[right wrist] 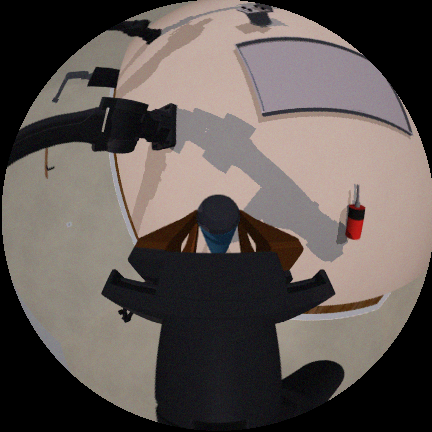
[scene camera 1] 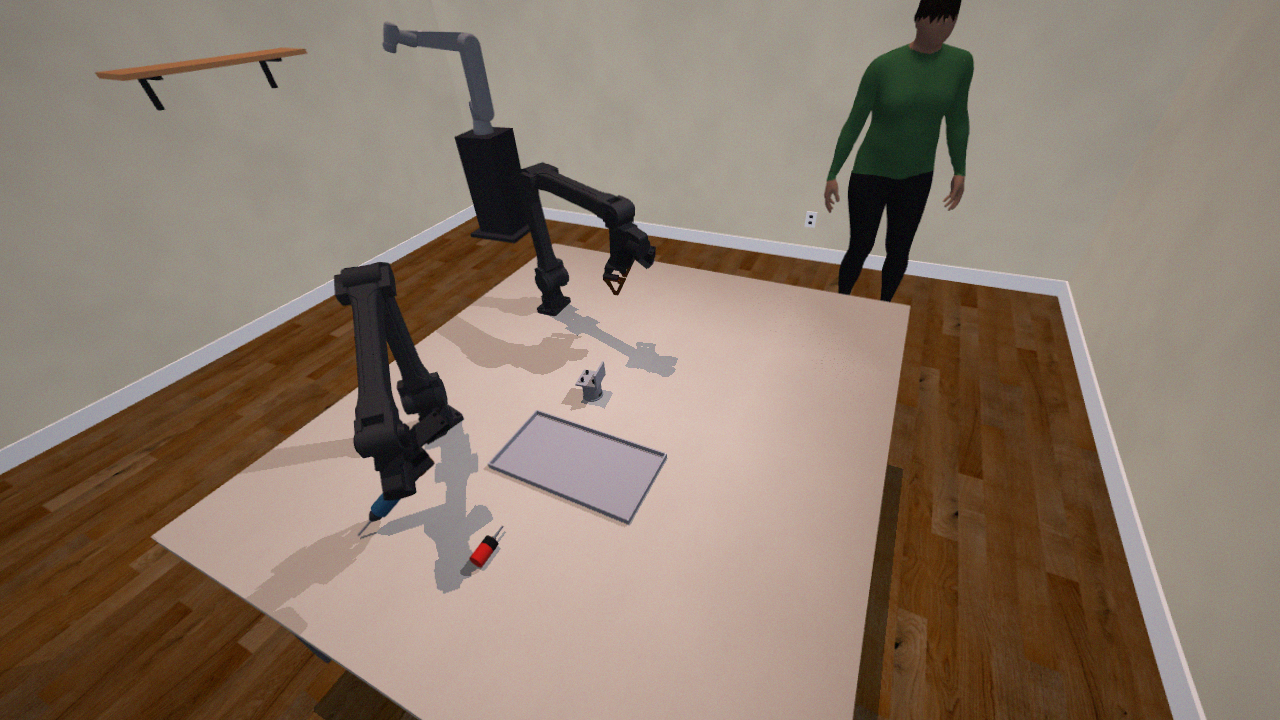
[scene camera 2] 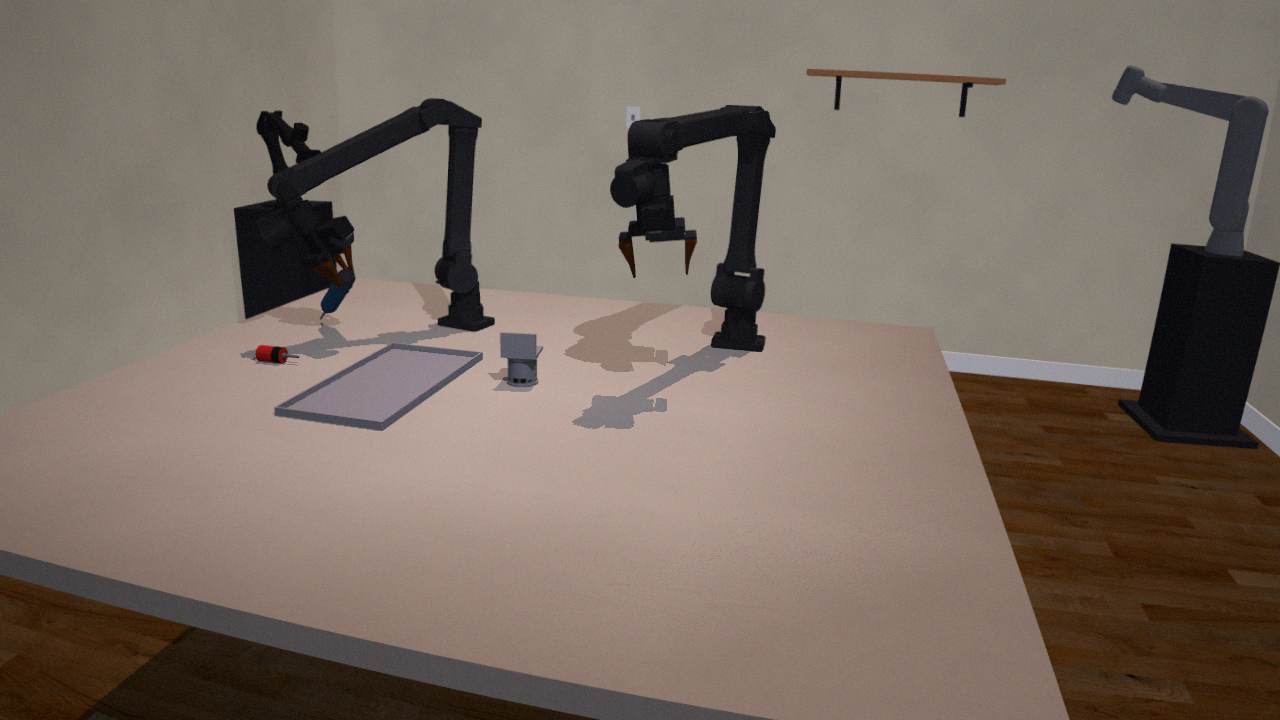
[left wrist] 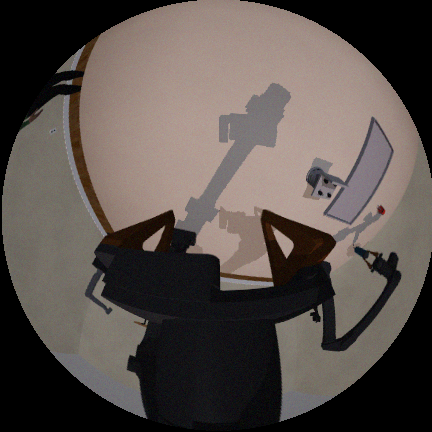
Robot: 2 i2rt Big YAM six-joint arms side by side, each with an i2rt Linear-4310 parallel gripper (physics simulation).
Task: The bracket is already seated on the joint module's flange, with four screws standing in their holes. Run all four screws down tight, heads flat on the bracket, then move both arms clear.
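Where they show: left gripper, fingertip midpoint: (scene camera 1: pixel 620 285) (scene camera 2: pixel 660 275) (left wrist: pixel 217 214); right gripper, fingertip midpoint: (right wrist: pixel 217 214) (scene camera 1: pixel 417 466) (scene camera 2: pixel 346 281) (left wrist: pixel 363 253); left arm's base, link origin: (scene camera 1: pixel 554 306) (scene camera 2: pixel 738 344) (left wrist: pixel 182 235); right arm's base, link origin: (right wrist: pixel 164 127) (scene camera 2: pixel 466 324).
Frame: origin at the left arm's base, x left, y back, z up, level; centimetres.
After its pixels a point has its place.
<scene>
The bracket (scene camera 1: pixel 587 378) {x -39.2, y -38.3, z 6.4 cm} (scene camera 2: pixel 519 344) {x -38.3, y -42.7, z 8.9 cm} (left wrist: pixel 324 188) {x -39.0, y -38.7, z 6.5 cm} (right wrist: pixel 255 8) sits on the upright joint module (scene camera 2: pixel 522 370) {x -38.1, y -42.0, z 3.4 cm} (left wrist: pixel 314 176) {x -36.2, y -39.8, z 3.5 cm} (right wrist: pixel 260 19). Dark screw heads show on its plate in the left wrist view, too small to tell how deep they sit. My right gripper (scene camera 2: pixel 337 268) {x -88.2, y -21.8, z 13.6 cm} (right wrist: pixel 217 214) {x -88.2, y -21.8, z 13.6 cm} is shut on a blue screwdriver (scene camera 1: pixel 383 507) {x -97.3, y -18.0, z 7.9 cm} (scene camera 2: pixel 334 298) {x -92.6, y -20.7, z 8.8 cm} (left wrist: pixel 360 251) {x -88.6, y -20.4, z 11.1 cm}, whose shaft slants down close to the table, far from the bracket. My left gripper (scene camera 1: pixel 616 278) {x -12.2, y -37.3, z 23.2 cm} (scene camera 2: pixel 660 273) {x -12.2, y -37.3, z 23.2 cm} (left wrist: pixel 217 214) {x -12.2, y -37.3, z 23.2 cm} is open and empty, high above the table beyond the bracket in scene camera 1.
A shallow grey tray (scene camera 1: pixel 577 465) {x -65.0, y -49.3, z 0.4 cm} (scene camera 2: pixel 380 385) {x -64.4, y -50.5, z 0.4 cm} (left wrist: pixel 367 170) {x -62.0, y -51.5, z 0.4 cm} (right wrist: pixel 325 75) {x -66.3, y -43.1, z 0.4 cm} lies between the bracket and a red screwdriver (scene camera 1: pixel 483 550) {x -95.2, y -43.7, z 3.2 cm} (scene camera 2: pixel 271 354) {x -93.5, y -44.7, z 2.2 cm} (left wrist: pixel 381 210) {x -92.0, y -43.0, z 3.1 cm} (right wrist: pixel 355 222) {x -94.3, y -42.2, z 3.2 cm}, which lies on the table. A person (scene camera 1: pixel 913 116) stands beyond the table's far edge in scene camera 1.
</scene>
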